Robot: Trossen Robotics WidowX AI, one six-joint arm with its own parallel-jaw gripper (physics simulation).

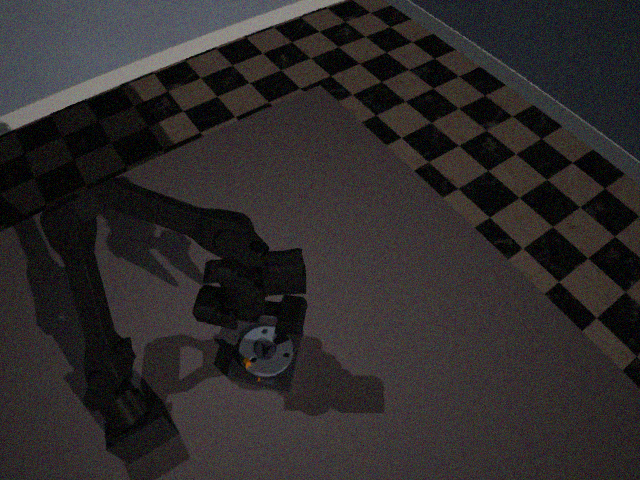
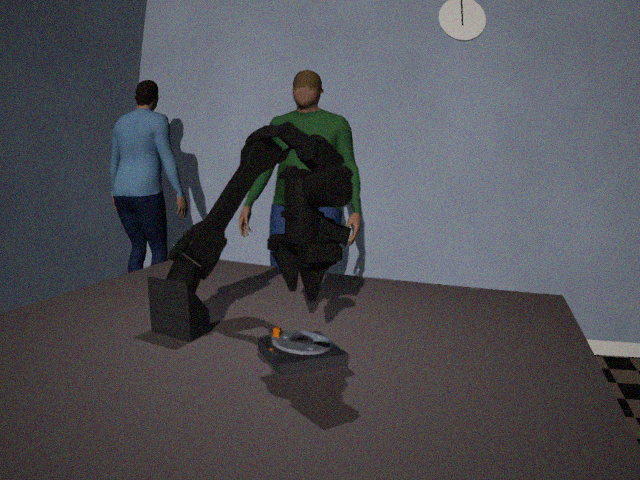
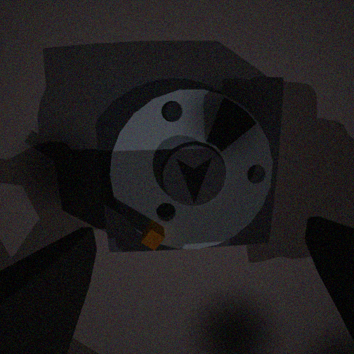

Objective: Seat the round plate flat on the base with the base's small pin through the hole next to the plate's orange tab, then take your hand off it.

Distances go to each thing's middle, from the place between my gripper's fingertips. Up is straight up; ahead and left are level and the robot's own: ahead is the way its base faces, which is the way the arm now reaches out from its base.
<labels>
Right now my hand is 80 mm above the round grey plate [image 2: 281, 340] and 10 mm to the left of it. The rest, counted from my hand: round hub [image 3: 192, 173] (90 mm below, 10 mm to the right); then dark base [image 1: 283, 381] (100 mm below, 10 mm to the right).
</labels>
